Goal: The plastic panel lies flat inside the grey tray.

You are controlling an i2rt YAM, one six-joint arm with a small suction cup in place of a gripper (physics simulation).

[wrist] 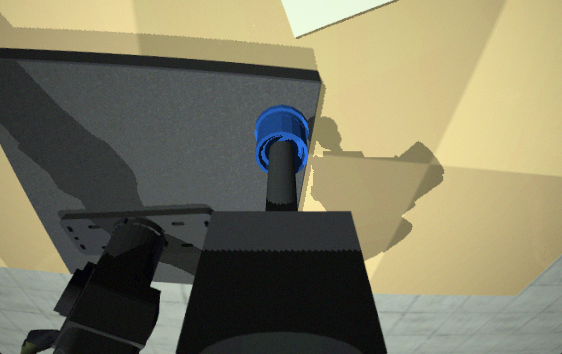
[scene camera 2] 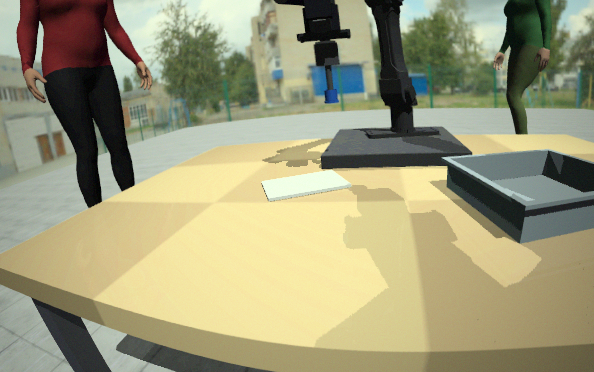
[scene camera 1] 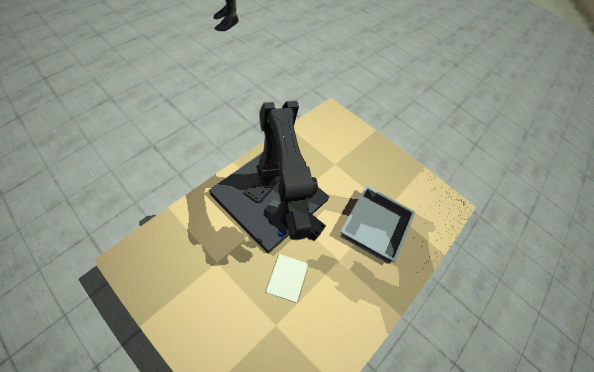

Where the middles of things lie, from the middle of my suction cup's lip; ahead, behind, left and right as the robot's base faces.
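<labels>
Pale plastic panel (scene camera 2: 300, 185): from my suction cup, 150 mm below, 90 mm ahead, 70 mm to the right. Grey tray (scene camera 2: 531, 195): from my suction cup, 130 mm below, 310 mm to the left, 250 mm ahead.
</labels>
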